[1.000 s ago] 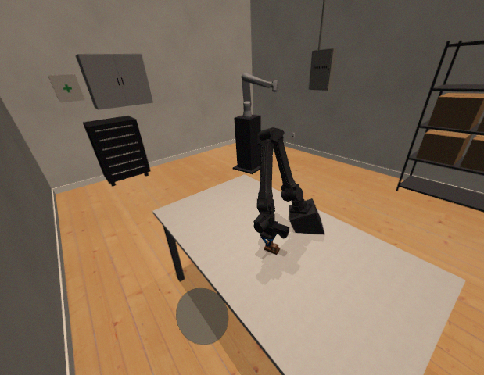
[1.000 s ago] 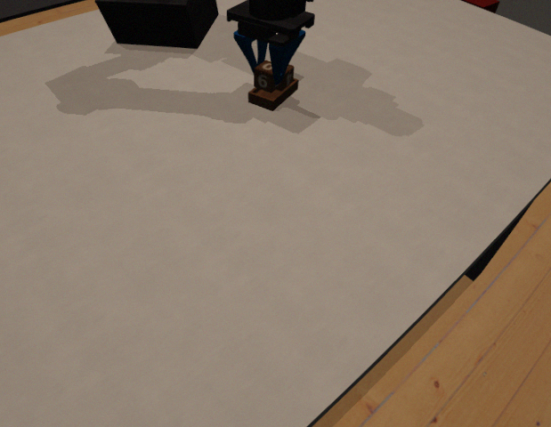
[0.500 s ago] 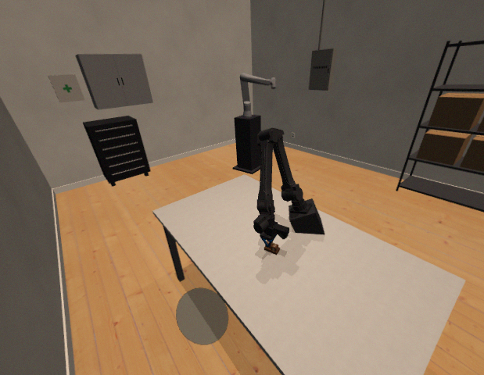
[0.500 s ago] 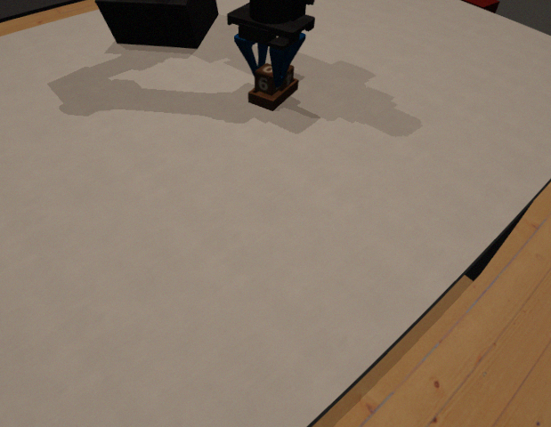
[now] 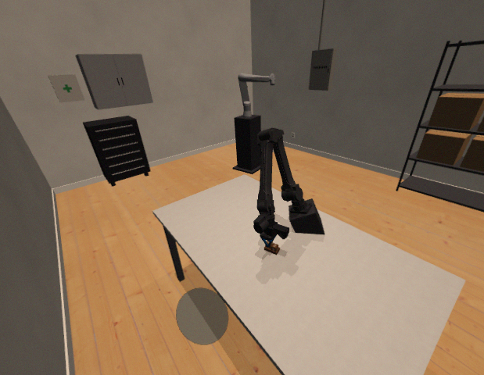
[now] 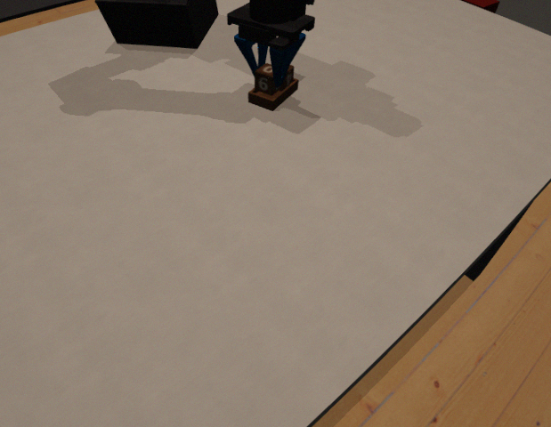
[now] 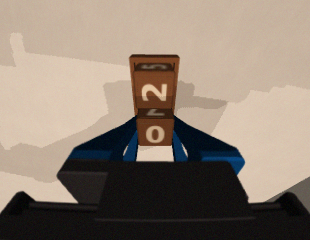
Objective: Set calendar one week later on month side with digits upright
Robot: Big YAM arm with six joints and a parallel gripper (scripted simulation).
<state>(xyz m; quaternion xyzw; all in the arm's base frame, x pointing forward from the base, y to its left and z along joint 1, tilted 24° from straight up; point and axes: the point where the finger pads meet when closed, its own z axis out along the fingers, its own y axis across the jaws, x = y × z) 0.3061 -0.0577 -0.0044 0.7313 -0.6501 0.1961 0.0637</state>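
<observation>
Now: hand 3 cm above the small brown tray and 2 cm to the right of it.
</observation>
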